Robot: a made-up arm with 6 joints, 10 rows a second.
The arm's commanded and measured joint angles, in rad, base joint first. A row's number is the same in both.
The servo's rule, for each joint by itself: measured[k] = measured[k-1] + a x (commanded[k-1-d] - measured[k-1]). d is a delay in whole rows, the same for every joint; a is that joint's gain. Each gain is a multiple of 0.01, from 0.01 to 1. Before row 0 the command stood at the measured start. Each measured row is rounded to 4 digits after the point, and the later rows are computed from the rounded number. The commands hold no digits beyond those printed.
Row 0, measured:
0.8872, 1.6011, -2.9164, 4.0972, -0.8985, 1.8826
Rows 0 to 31, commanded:
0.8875, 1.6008, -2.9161, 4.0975, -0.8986, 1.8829
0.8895, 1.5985, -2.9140, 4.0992, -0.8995, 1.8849
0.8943, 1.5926, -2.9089, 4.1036, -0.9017, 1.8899
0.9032, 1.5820, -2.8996, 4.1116, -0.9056, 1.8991
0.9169, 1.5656, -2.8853, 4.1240, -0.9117, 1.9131
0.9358, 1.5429, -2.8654, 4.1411, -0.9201, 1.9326
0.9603, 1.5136, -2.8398, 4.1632, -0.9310, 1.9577
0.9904, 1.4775, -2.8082, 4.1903, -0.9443, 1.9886
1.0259, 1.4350, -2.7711, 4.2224, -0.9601, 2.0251
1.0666, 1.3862, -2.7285, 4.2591, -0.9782, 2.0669
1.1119, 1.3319, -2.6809, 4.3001, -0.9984, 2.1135
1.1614, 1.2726, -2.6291, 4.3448, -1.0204, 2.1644
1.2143, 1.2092, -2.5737, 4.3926, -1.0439, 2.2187
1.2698, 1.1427, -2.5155, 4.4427, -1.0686, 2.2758
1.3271, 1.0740, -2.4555, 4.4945, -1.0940, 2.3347
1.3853, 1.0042, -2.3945, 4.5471, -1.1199, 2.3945
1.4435, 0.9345, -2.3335, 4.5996, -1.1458, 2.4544
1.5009, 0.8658, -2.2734, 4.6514, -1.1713, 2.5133
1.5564, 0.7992, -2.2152, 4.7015, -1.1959, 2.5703
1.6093, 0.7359, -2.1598, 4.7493, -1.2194, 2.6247
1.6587, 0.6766, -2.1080, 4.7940, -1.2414, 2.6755
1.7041, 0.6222, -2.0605, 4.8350, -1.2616, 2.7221
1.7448, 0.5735, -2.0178, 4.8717, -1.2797, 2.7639
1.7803, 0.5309, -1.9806, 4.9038, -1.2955, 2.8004
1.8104, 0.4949, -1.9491, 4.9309, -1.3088, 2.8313
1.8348, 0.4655, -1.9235, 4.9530, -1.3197, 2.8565
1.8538, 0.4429, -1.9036, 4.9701, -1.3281, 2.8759
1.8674, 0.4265, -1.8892, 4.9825, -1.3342, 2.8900
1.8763, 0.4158, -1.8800, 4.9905, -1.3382, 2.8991
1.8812, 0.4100, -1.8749, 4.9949, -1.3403, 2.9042
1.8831, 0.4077, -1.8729, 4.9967, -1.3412, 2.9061
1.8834, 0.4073, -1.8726, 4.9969, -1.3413, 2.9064
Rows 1 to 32, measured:
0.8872, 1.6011, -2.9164, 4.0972, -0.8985, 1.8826
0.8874, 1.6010, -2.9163, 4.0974, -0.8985, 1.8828
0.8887, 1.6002, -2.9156, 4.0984, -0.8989, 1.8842
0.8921, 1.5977, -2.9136, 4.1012, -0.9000, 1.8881
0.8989, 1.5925, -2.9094, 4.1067, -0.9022, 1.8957
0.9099, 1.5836, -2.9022, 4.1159, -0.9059, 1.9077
0.9257, 1.5702, -2.8912, 4.1293, -0.9114, 1.9249
0.9468, 1.5515, -2.8758, 4.1473, -0.9190, 1.9475
0.9734, 1.5271, -2.8555, 4.1701, -0.9289, 1.9759
1.0054, 1.4967, -2.8302, 4.1978, -0.9411, 2.0098
1.0427, 1.4602, -2.7997, 4.2303, -0.9556, 2.0492
1.0849, 1.4179, -2.7641, 4.2673, -0.9723, 2.0936
1.1316, 1.3700, -2.7236, 4.3084, -0.9911, 2.1425
1.1820, 1.3169, -2.6786, 4.3530, -1.0117, 2.1951
1.2356, 1.2594, -2.6297, 4.4005, -1.0339, 2.2508
1.2914, 1.1982, -2.5774, 4.4503, -1.0573, 2.3087
1.3487, 1.1342, -2.5225, 4.5016, -1.0817, 2.3679
1.4065, 1.0683, -2.4658, 4.5535, -1.1067, 2.4276
1.4641, 1.0015, -2.4081, 4.6054, -1.1319, 2.4867
1.5204, 0.9347, -2.3502, 4.6563, -1.1569, 2.5444
1.5746, 0.8691, -2.2931, 4.7056, -1.1813, 2.5998
1.6259, 0.8056, -2.2376, 4.7525, -1.2047, 2.6520
1.6736, 0.7451, -2.1845, 4.7962, -1.2269, 2.7004
1.7170, 0.6885, -2.1345, 4.8362, -1.2475, 2.7442
1.7556, 0.6365, -2.0883, 4.8720, -1.2662, 2.7830
1.7890, 0.5898, -2.0465, 4.9032, -1.2828, 2.8163
1.8169, 0.5488, -2.0096, 4.9296, -1.2972, 2.8440
1.8394, 0.5139, -1.9778, 4.9511, -1.3093, 2.8660
1.8565, 0.4851, -1.9512, 4.9677, -1.3190, 2.8826
1.8686, 0.4622, -1.9298, 4.9798, -1.3265, 2.8940
1.8763, 0.4450, -1.9133, 4.9878, -1.3319, 2.9010
1.8804, 0.4327, -1.9012, 4.9925, -1.3355, 2.9045
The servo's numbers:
d 1
a 0.61 0.33 0.30 0.53 0.39 0.69

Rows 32 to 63, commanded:
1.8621, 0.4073, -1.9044, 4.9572, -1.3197, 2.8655
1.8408, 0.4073, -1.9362, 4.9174, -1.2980, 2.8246
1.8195, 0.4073, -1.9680, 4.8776, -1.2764, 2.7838
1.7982, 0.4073, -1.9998, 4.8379, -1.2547, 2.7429
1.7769, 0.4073, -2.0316, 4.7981, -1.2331, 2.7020
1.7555, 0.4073, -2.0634, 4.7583, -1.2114, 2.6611
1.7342, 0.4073, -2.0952, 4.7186, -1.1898, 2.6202
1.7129, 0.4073, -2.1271, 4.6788, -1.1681, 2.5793
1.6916, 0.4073, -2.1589, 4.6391, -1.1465, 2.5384
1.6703, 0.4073, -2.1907, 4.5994, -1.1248, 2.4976
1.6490, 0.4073, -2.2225, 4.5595, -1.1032, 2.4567
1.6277, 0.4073, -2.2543, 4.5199, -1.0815, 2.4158
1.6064, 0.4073, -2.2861, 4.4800, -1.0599, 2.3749
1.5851, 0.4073, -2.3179, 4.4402, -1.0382, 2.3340
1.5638, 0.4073, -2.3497, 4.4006, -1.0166, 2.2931
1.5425, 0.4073, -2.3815, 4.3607, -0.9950, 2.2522
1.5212, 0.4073, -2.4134, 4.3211, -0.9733, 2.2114
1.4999, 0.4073, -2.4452, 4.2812, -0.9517, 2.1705
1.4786, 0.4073, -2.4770, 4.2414, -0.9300, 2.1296
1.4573, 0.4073, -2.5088, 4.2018, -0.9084, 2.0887
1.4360, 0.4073, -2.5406, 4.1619, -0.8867, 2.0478
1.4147, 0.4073, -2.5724, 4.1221, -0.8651, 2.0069
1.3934, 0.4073, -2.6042, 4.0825, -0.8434, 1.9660
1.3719, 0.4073, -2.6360, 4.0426, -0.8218, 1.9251
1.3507, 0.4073, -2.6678, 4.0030, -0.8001, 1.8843
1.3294, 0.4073, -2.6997, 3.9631, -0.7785, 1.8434
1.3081, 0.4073, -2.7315, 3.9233, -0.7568, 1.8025
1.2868, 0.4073, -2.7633, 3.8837, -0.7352, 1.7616
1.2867, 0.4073, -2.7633, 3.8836, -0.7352, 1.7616
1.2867, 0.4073, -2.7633, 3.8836, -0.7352, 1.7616
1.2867, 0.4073, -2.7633, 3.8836, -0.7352, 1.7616
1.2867, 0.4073, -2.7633, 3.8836, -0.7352, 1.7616
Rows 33 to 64, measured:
1.8822, 0.4243, -1.8926, 4.9948, -1.3378, 2.9058
1.8699, 0.4187, -1.8961, 4.9749, -1.3307, 2.8780
1.8521, 0.4149, -1.9081, 4.9444, -1.3179, 2.8412
1.8322, 0.4124, -1.9261, 4.9090, -1.3017, 2.8016
1.8115, 0.4107, -1.9482, 4.8713, -1.2834, 2.7611
1.7904, 0.4096, -1.9732, 4.8325, -1.2638, 2.7203
1.7691, 0.4088, -2.0003, 4.7932, -1.2434, 2.6795
1.7478, 0.4083, -2.0288, 4.7537, -1.2225, 2.6386
1.7265, 0.4080, -2.0583, 4.7140, -1.2013, 2.5977
1.7052, 0.4078, -2.0885, 4.6743, -1.1799, 2.5568
1.6839, 0.4076, -2.1192, 4.6346, -1.1584, 2.5160
1.6626, 0.4075, -2.1502, 4.5948, -1.1369, 2.4751
1.6413, 0.4074, -2.1814, 4.5551, -1.1153, 2.4342
1.6200, 0.4074, -2.2128, 4.5153, -1.0937, 2.3933
1.5987, 0.4074, -2.2443, 4.4755, -1.0721, 2.3524
1.5774, 0.4074, -2.2759, 4.4358, -1.0505, 2.3115
1.5561, 0.4074, -2.3076, 4.3960, -1.0289, 2.2706
1.5348, 0.4074, -2.3393, 4.3563, -1.0072, 2.2298
1.5135, 0.4074, -2.3711, 4.3165, -0.9856, 2.1889
1.4922, 0.4074, -2.4029, 4.2767, -0.9639, 2.1480
1.4709, 0.4074, -2.4347, 4.2370, -0.9423, 2.1071
1.4496, 0.4074, -2.4665, 4.1972, -0.9206, 2.0662
1.4283, 0.4074, -2.4983, 4.1574, -0.8990, 2.0253
1.4070, 0.4074, -2.5301, 4.1177, -0.8773, 1.9844
1.3856, 0.4074, -2.5619, 4.0779, -0.8557, 1.9435
1.3643, 0.4074, -2.5937, 4.0382, -0.8340, 1.9027
1.3430, 0.4074, -2.6255, 3.9984, -0.8124, 1.8618
1.3217, 0.4074, -2.6573, 3.9586, -0.7907, 1.8209
1.3004, 0.4074, -2.6891, 3.9189, -0.7691, 1.7800
1.2920, 0.4074, -2.7114, 3.9002, -0.7559, 1.7673
1.2888, 0.4074, -2.7270, 3.8914, -0.7478, 1.7634
1.2875, 0.4074, -2.7379, 3.8873, -0.7429, 1.7622

